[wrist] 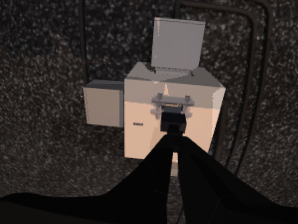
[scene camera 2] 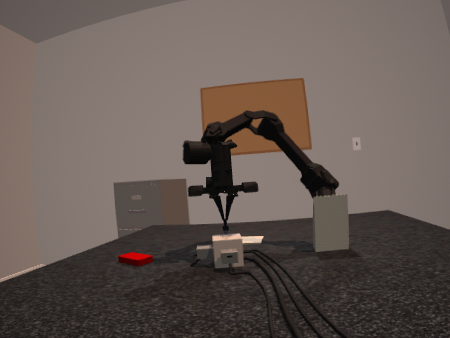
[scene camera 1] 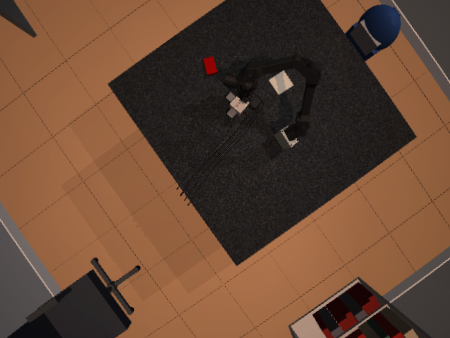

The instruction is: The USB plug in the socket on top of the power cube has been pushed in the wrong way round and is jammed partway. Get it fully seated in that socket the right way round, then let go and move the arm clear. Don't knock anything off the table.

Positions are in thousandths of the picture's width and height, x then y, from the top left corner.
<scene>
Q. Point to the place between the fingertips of my gripper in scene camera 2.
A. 501,652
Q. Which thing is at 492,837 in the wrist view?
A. My gripper.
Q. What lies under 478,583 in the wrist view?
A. A white power cube.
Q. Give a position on a small dark USB plug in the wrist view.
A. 582,542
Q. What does my gripper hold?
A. A small dark USB plug.
</scene>
